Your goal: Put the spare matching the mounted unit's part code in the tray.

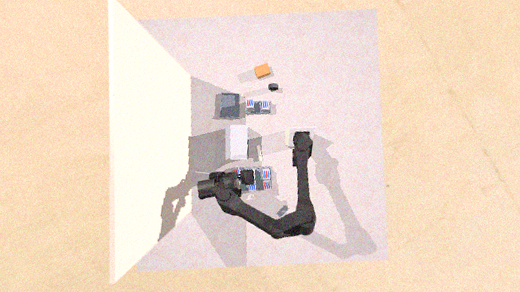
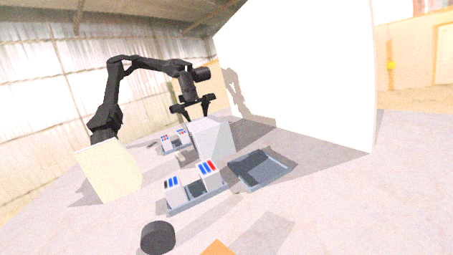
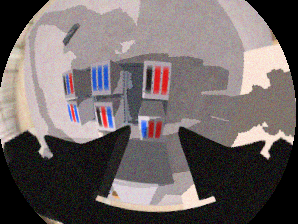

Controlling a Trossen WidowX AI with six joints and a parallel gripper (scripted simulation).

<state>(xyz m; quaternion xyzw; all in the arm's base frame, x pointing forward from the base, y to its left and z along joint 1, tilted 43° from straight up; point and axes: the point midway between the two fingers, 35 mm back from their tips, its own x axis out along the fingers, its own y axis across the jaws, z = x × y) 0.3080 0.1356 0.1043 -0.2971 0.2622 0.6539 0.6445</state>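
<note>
Right now my gripper tip is 10 mm to the left of the white spare cube and 20 mm above it. Also, from my gripper tip: tall pale wall: 240 mm ahead, 160 mm to the right, 160 mm above; big white block: 10 mm behind, 150 mm to the right, 20 mm below; rack: 80 mm behind, 30 mm to the left, 60 mm below.
</note>
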